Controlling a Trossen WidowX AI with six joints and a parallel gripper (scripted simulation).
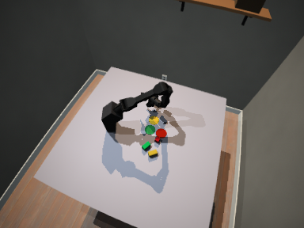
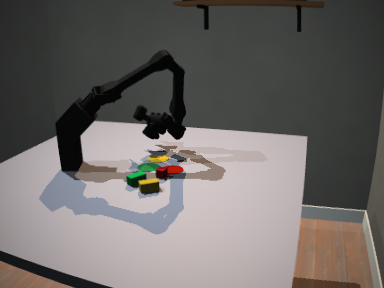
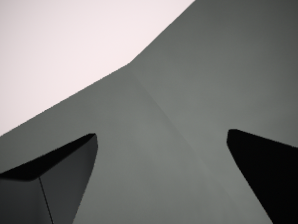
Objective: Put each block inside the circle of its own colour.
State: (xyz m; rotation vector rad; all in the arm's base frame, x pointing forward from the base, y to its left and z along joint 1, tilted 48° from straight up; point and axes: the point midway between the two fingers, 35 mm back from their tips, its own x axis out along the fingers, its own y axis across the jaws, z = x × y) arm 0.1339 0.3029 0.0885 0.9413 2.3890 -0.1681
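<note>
The red block lies 30 cm to the right of my hand, 26 cm ahead of it and 11 cm below it. From my hand the other things lie so: green circle 23 cm to the right, 16 cm ahead, 12 cm below; then yellow circle 14 cm ahead, 13 cm to the right, 12 cm below; then red circle 26 cm ahead, 22 cm to the right, 12 cm below.
</note>
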